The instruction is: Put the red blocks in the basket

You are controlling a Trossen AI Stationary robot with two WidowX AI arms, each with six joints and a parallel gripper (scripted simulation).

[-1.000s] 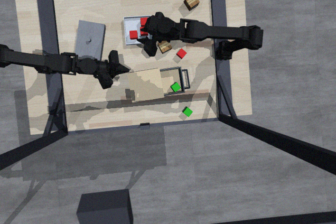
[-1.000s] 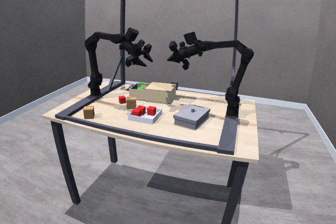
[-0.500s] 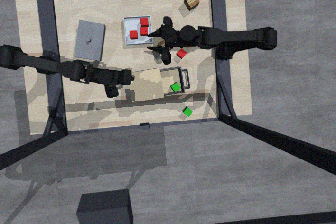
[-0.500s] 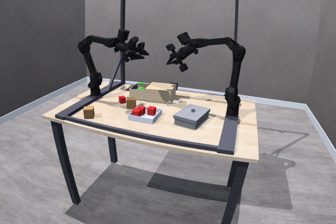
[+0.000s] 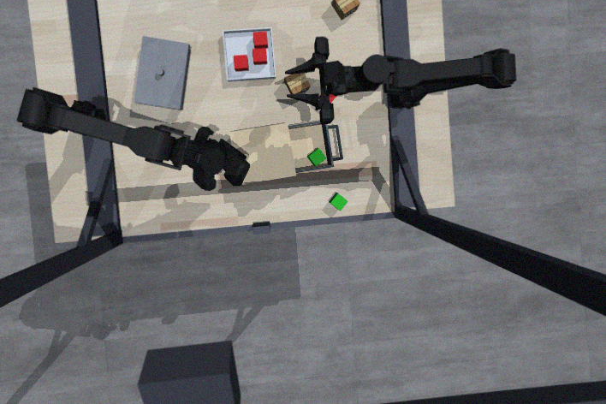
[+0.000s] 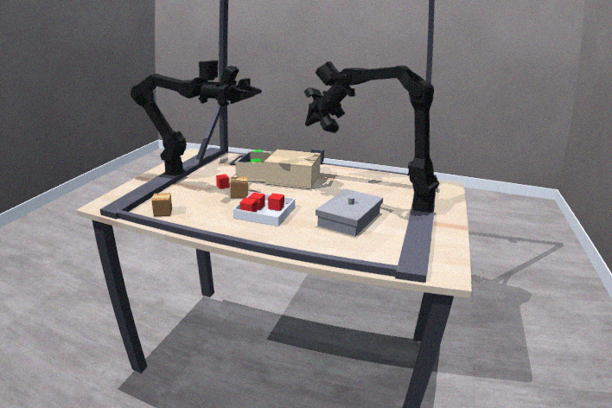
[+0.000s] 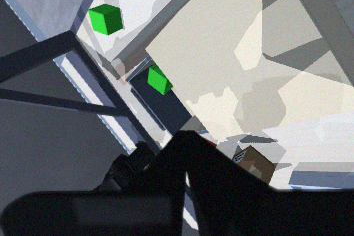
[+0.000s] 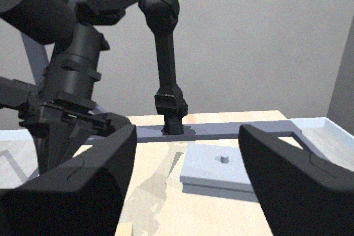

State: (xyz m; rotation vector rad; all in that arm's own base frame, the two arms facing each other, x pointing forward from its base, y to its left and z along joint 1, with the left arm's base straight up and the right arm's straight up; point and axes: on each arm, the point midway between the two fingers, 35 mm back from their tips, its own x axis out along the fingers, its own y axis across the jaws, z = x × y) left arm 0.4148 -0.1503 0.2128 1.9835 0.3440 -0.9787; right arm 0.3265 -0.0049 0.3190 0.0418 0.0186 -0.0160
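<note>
Right now my right hand is 140 mm past the drawer, 20 mm to the left of it and 300 mm above it. Round my right hand: white basket: 150 mm ahead, 120 mm to the left, 330 mm below; light wooden cabinet: 140 mm behind, 40 mm to the left, 300 mm below; grey metal lid: 110 mm ahead, 380 mm to the left, 290 mm below.
</note>
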